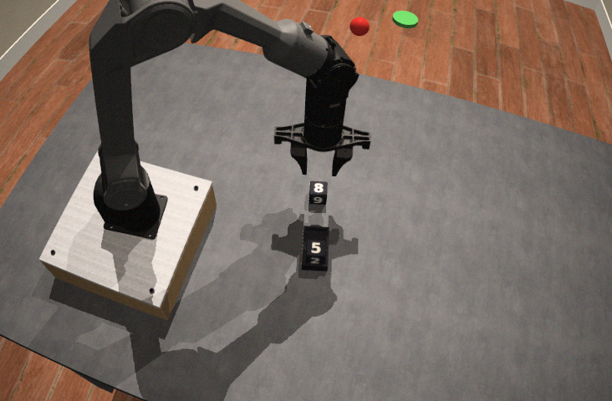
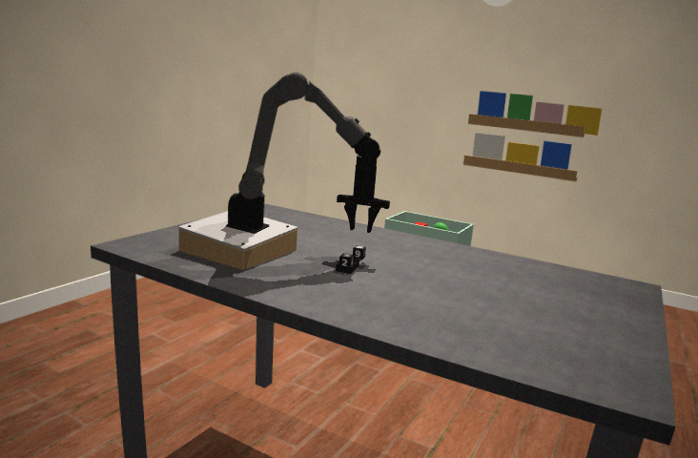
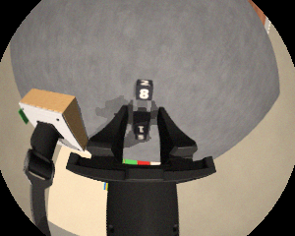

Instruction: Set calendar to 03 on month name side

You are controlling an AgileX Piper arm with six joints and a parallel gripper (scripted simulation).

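Right now my hand is 1 cm short of the black cube, 12 cm to the left of it and 6 cm above it. Also, from my hand: dark tray (1 cm ahead, 11 cm to the right, 7 cm below).
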